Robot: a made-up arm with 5 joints. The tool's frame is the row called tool.
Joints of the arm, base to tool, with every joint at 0 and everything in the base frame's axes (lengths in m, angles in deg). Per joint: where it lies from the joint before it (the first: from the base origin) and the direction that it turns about. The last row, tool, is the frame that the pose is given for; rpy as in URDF.
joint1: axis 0 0 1 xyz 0.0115 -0.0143 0.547
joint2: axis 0 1 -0.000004 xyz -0.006 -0.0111 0.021
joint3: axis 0 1 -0.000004 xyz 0.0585 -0.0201 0.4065
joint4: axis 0 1 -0.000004 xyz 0.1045 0.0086 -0.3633
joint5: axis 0 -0.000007 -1 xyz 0.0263 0.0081 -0.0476
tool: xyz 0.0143 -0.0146 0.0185 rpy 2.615 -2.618 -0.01
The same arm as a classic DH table. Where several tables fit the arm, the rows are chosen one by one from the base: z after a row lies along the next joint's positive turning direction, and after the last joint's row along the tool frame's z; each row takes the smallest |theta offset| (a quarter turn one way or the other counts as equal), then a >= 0, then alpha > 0; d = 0 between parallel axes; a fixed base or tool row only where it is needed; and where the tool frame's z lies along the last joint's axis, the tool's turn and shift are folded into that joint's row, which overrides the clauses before.
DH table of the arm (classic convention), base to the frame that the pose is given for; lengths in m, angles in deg. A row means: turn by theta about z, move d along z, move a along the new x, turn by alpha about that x. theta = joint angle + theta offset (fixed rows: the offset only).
base (fixed): d 0.0000; theta_offset -51.19; a 0.0184; alpha 0.00
joint1: d 0.5680; theta_offset 51.19; a -0.0060; alpha -90.00
joint2: d 0.0000; theta_offset -81.81; a 0.4107; alpha 0.00
joint3: d 0.0000; theta_offset -24.24; a -0.3780; alpha 0.00
joint4: d -0.0145; theta_offset -73.95; a -0.0263; alpha 90.00
joint5: d 0.0323; theta_offset 45.01; a -0.0204; alpha 176.30
tool (fixed): d 0.0032; theta_offset -134.94; a 0.0000; alpha 0.00

